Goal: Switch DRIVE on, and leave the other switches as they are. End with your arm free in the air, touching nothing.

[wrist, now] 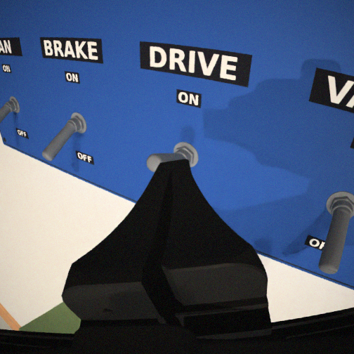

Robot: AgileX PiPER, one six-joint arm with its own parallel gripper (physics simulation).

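Note:
The DRIVE switch lever point(159, 161) sticks out from its round mount on the blue panel, toward the left of the view. It droops much less than the neighbouring levers; I cannot tell whether it is fully at ON. The DRIVE label point(194, 63) and its ON label point(189, 98) show above it; its OFF label does not show. My gripper point(176, 177) is shut, with its fingertips at the lever's lower side, overlapping part of it in the view. I cannot tell whether they touch it. Nothing shows between the fingers.
The BRAKE lever point(62, 138) points down toward OFF at the left. Another lever point(11, 108), partly cut off, is at the far left edge. A lever point(336, 240) under a cut-off label starting "VA" point(339, 91) points down at the right. The blue panel point(280, 30) stands behind them.

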